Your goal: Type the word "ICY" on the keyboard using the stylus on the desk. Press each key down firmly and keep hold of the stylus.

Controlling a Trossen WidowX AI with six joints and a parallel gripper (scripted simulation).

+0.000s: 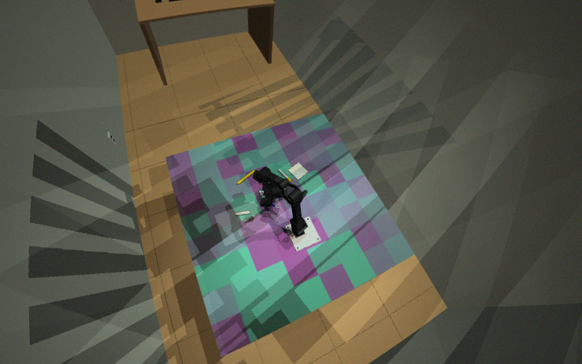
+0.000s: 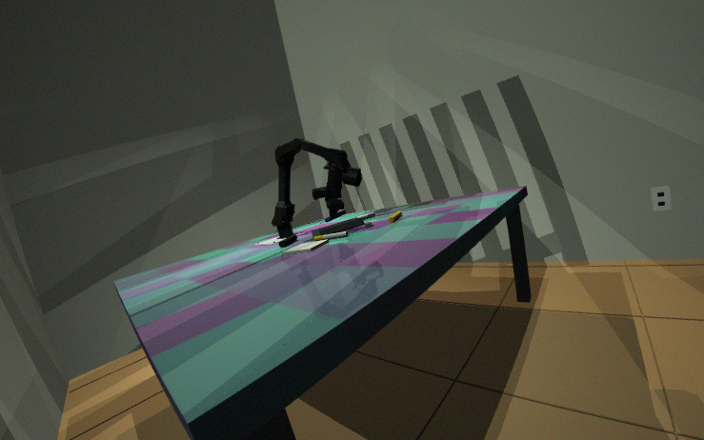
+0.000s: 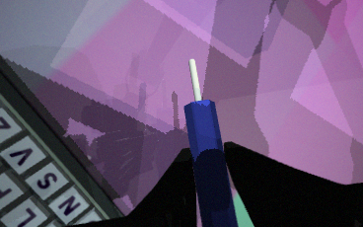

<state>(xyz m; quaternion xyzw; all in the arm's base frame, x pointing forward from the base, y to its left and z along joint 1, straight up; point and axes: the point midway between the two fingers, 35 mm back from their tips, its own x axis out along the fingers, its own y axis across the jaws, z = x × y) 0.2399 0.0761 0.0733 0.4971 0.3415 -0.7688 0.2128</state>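
Right now the grey stylus tip is 40 mm behind my gripper tip, 30 mm to the right of it and 10 mm below it. The rest, counted from my gripper tip: yellow rod: 270 mm ahead, 50 mm to the left, 40 mm below; then blue stylus: 10 mm to the right, 10 mm behind.
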